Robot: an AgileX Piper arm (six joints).
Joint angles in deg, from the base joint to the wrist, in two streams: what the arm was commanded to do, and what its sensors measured. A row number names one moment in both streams.
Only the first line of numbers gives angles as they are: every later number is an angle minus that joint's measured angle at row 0.
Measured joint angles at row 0:
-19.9, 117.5, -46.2, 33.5, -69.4, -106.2
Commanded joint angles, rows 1 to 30:
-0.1, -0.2, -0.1, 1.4, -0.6, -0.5
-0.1, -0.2, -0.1, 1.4, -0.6, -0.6
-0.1, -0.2, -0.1, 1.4, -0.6, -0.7
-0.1, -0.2, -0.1, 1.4, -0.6, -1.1
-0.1, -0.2, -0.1, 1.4, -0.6, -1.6
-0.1, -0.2, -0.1, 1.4, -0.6, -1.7
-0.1, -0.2, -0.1, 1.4, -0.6, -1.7
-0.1, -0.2, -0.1, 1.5, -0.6, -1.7
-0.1, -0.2, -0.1, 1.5, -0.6, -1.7
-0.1, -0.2, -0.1, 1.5, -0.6, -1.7
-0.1, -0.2, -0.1, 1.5, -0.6, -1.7
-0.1, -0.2, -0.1, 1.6, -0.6, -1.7
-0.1, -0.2, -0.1, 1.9, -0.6, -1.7
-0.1, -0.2, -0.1, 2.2, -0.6, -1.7
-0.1, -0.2, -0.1, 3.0, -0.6, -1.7
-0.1, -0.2, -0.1, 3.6, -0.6, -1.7
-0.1, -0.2, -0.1, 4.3, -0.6, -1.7
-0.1, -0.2, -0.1, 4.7, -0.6, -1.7
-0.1, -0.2, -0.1, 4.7, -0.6, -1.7
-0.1, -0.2, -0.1, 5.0, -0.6, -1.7
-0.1, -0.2, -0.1, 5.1, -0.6, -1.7
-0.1, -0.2, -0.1, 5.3, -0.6, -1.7
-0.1, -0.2, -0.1, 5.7, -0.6, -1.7
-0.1, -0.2, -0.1, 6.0, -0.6, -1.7
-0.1, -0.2, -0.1, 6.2, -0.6, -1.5
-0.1, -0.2, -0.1, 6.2, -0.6, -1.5
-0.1, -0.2, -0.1, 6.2, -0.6, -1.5
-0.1, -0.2, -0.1, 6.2, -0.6, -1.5
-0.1, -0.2, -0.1, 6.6, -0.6, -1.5
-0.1, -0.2, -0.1, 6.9, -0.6, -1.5
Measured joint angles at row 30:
0.0, 0.0, 0.0, 5.6, 0.1, -1.2
